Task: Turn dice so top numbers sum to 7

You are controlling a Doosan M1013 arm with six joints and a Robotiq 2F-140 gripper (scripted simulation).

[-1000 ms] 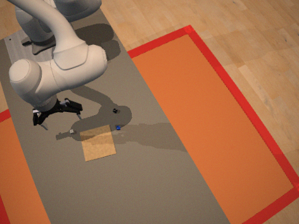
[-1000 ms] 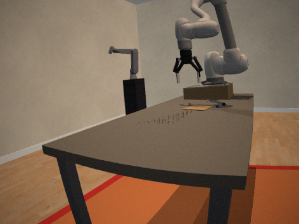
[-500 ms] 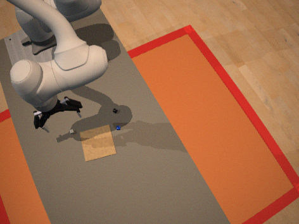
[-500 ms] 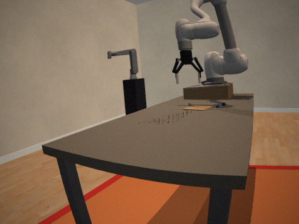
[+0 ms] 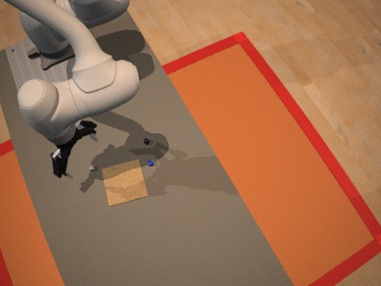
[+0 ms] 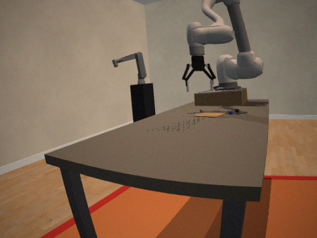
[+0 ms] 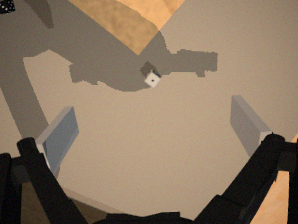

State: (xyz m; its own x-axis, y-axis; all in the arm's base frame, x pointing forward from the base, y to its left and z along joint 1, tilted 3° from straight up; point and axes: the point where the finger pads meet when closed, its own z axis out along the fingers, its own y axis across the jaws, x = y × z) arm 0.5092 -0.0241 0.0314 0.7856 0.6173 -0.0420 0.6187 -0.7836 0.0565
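My gripper is now 120 mm above the white die. Round my hand: black die 220 mm to the left, 120 mm below, 20 mm behind; then tan mat 130 mm below, 90 mm to the left, 90 mm ahead; then blue die 210 mm to the left, 120 mm below, 60 mm ahead.
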